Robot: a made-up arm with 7 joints.
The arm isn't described. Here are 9 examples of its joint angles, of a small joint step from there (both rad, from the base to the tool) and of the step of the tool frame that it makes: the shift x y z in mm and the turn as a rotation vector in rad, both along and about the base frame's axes.
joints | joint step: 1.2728 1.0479 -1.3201 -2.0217 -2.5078 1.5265 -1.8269 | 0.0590 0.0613 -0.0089 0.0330 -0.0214 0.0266 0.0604
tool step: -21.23 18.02 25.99 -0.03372 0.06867 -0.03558
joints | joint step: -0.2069 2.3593 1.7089 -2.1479 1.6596 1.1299 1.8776 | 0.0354 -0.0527 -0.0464 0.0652 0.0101 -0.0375 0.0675
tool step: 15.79 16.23 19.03 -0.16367 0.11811 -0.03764
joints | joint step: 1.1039 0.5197 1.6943 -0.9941 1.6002 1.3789 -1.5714 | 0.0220 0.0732 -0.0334 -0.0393 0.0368 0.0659 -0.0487
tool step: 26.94 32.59 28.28 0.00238 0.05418 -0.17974
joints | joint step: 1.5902 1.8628 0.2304 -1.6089 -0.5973 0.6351 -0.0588 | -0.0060 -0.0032 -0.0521 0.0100 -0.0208 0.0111 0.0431
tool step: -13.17 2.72 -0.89 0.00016 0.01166 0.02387
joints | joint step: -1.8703 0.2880 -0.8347 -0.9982 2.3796 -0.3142 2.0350 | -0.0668 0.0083 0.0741 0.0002 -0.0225 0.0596 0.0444
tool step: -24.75 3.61 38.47 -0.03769 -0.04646 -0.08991
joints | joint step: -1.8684 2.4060 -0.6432 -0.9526 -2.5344 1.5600 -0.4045 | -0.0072 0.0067 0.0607 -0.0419 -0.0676 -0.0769 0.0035
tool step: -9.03 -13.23 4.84 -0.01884 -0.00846 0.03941
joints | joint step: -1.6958 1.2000 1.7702 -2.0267 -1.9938 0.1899 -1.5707 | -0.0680 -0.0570 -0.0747 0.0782 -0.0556 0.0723 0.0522
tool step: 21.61 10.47 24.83 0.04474 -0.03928 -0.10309
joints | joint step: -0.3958 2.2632 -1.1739 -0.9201 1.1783 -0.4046 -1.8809 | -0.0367 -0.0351 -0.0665 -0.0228 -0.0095 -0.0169 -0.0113
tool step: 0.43 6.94 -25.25 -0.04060 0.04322 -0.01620
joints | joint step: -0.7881 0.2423 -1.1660 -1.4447 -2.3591 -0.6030 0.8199 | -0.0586 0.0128 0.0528 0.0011 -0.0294 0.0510 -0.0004
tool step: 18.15 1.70 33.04 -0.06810 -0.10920 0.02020
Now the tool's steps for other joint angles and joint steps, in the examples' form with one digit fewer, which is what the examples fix.
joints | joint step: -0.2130 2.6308 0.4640 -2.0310 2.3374 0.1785 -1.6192 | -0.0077 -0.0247 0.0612 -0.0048 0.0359 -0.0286 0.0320
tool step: -10.9 -4.8 4.1 -0.0823 -0.0103 -0.0680
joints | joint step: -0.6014 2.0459 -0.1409 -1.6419 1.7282 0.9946 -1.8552 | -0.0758 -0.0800 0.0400 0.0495 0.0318 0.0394 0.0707
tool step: -2.7 8.2 7.5 -0.1731 -0.0711 -0.0171
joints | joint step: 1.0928 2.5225 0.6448 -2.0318 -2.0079 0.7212 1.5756 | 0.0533 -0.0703 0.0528 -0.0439 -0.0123 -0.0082 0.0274
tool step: -17.3 11.4 -10.9 -0.0664 0.0420 0.0228
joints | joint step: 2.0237 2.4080 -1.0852 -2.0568 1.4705 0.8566 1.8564 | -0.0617 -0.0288 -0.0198 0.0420 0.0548 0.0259 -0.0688
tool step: -1.9 8.0 -0.8 0.0293 -0.0206 0.0188
